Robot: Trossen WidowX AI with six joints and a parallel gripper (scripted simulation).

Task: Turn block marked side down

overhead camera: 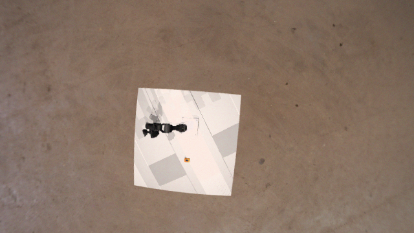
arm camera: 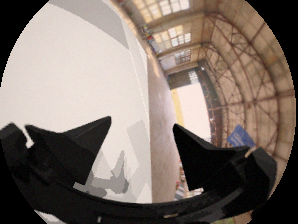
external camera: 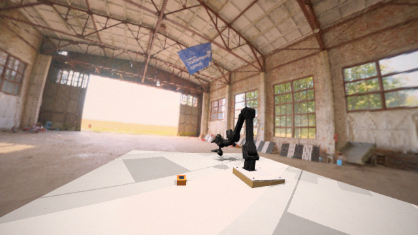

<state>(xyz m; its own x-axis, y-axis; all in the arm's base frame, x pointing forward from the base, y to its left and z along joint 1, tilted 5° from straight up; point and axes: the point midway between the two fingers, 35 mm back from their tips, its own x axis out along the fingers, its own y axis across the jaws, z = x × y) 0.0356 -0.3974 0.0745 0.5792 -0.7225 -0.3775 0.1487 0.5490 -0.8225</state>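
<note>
My gripper tip is now 35 cm short of the block, 40 cm to the right of it and 9 cm above it.
</note>
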